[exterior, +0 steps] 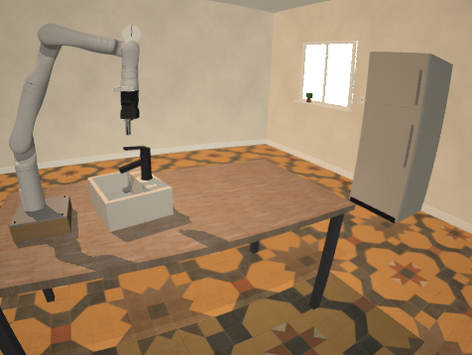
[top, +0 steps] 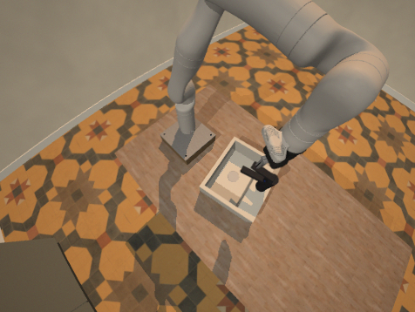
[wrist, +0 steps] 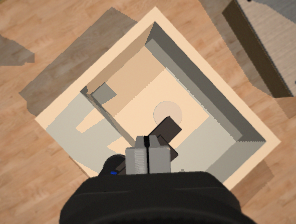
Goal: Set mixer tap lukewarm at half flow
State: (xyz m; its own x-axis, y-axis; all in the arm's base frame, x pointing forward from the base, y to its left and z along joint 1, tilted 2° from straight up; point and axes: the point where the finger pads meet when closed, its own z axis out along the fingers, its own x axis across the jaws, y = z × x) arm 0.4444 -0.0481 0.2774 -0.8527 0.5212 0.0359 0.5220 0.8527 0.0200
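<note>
My hand is 3 cm short of the black lever, 3 cm to the right of it and 8 cm above it. Round my hand: sink basin (4 cm behind, 2 cm to the left, 32 cm below); black mixer tap (5 cm ahead, 3 cm to the left, 13 cm below).
</note>
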